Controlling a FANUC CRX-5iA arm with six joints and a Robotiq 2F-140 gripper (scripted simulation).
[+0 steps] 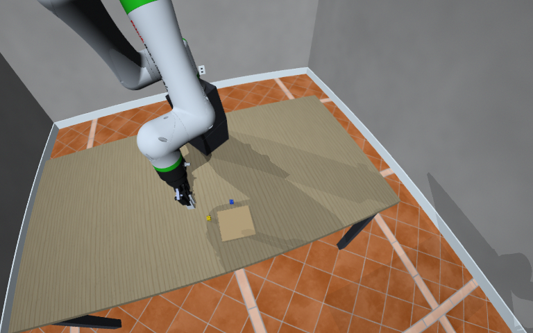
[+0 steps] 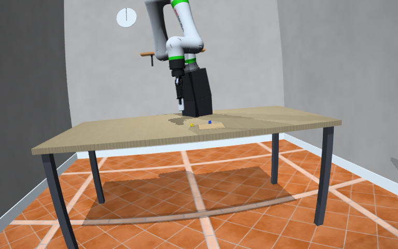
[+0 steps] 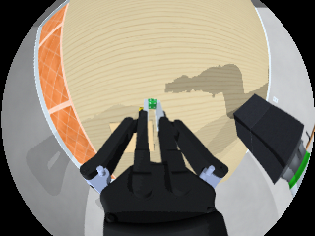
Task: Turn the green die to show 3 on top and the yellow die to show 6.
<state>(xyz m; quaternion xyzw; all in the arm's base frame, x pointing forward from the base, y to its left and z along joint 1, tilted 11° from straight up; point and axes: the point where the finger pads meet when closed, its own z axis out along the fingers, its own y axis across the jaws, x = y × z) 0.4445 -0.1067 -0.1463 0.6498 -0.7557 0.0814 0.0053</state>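
The green die lies 1 cm to the right of my hand and 3 cm below it. Also, from my hand: tan mat: 7 cm ahead, 16 cm to the left, 13 cm below; blue die: 3 cm behind, 16 cm to the left, 12 cm below; yellow die: 3 cm ahead, 5 cm to the left, 12 cm below.
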